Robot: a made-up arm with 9 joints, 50 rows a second.
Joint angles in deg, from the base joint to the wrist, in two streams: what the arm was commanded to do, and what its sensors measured. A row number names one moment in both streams.
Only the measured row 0 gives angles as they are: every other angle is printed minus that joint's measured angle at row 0.
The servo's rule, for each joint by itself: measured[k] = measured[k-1] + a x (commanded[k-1-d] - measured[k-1]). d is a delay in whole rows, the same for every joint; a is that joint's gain. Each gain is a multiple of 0.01, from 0.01 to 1. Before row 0 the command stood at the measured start. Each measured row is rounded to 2 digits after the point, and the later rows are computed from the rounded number. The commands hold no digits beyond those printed.
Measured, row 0: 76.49 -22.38 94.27 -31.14 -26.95 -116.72 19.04 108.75 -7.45
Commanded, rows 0 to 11: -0.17 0.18 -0.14 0.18 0.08 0.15 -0.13 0.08 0.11; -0.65 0.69 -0.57 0.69 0.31 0.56 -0.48 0.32 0.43; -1.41 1.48 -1.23 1.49 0.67 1.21 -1.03 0.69 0.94; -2.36 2.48 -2.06 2.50 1.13 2.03 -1.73 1.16 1.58; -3.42 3.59 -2.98 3.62 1.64 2.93 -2.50 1.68 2.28; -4.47 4.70 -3.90 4.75 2.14 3.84 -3.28 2.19 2.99; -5.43 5.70 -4.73 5.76 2.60 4.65 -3.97 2.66 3.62; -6.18 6.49 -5.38 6.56 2.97 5.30 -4.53 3.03 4.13; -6.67 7.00 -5.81 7.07 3.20 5.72 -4.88 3.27 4.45; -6.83 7.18 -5.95 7.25 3.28 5.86 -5.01 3.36 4.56; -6.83 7.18 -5.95 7.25 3.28 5.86 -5.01 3.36 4.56; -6.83 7.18 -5.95 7.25 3.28 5.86 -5.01 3.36 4.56
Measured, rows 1 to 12: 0.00 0.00 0.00 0.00 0.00 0.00 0.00 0.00 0.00; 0.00 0.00 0.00 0.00 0.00 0.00 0.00 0.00 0.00; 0.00 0.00 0.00 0.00 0.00 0.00 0.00 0.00 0.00; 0.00 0.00 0.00 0.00 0.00 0.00 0.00 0.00 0.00; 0.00 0.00 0.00 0.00 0.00 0.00 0.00 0.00 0.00; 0.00 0.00 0.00 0.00 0.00 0.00 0.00 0.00 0.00; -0.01 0.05 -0.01 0.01 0.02 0.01 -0.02 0.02 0.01; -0.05 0.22 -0.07 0.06 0.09 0.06 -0.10 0.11 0.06; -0.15 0.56 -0.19 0.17 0.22 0.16 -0.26 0.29 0.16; -0.30 1.08 -0.38 0.36 0.43 0.33 -0.51 0.56 0.32; -0.52 1.76 -0.64 0.62 0.71 0.56 -0.85 0.91 0.54; -0.80 2.55 -0.97 0.95 1.04 0.86 -1.26 1.31 0.81
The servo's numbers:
d 6
a 0.07 0.27 0.10 0.08 0.23 0.09 0.17 0.31 0.11

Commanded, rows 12 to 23: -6.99 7.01 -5.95 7.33 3.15 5.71 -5.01 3.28 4.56; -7.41 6.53 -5.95 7.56 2.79 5.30 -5.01 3.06 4.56; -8.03 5.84 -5.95 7.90 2.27 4.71 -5.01 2.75 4.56; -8.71 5.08 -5.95 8.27 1.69 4.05 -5.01 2.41 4.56; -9.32 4.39 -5.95 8.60 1.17 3.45 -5.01 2.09 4.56; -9.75 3.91 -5.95 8.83 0.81 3.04 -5.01 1.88 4.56; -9.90 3.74 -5.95 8.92 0.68 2.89 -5.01 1.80 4.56; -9.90 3.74 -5.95 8.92 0.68 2.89 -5.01 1.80 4.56; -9.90 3.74 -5.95 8.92 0.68 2.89 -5.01 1.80 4.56; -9.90 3.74 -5.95 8.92 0.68 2.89 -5.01 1.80 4.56; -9.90 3.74 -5.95 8.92 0.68 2.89 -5.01 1.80 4.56; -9.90 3.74 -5.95 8.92 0.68 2.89 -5.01 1.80 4.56
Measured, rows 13 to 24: -1.12 3.40 -1.35 1.33 1.40 1.20 -1.72 1.73 1.12; -1.47 4.23 -1.75 1.75 1.76 1.57 -2.20 2.13 1.45; -1.83 4.98 -2.16 2.18 2.09 1.94 -2.66 2.48 1.78; -2.18 5.57 -2.54 2.59 2.36 2.29 -3.06 2.75 2.09; -2.51 6.00 -2.88 2.96 2.57 2.61 -3.39 2.94 2.36; -2.81 6.32 -3.19 3.30 2.73 2.90 -3.67 3.07 2.60; -3.10 6.51 -3.47 3.62 2.83 3.15 -3.90 3.14 2.82; -3.40 6.52 -3.72 3.94 2.82 3.34 -4.09 3.12 3.01; -3.72 6.34 -3.94 4.26 2.69 3.46 -4.25 3.01 3.18; -4.07 6.00 -4.14 4.58 2.46 3.51 -4.38 2.82 3.33; -4.44 5.57 -4.32 4.90 2.16 3.50 -4.49 2.59 3.47; -4.81 5.12 -4.48 5.21 1.85 3.46 -4.58 2.37 3.59
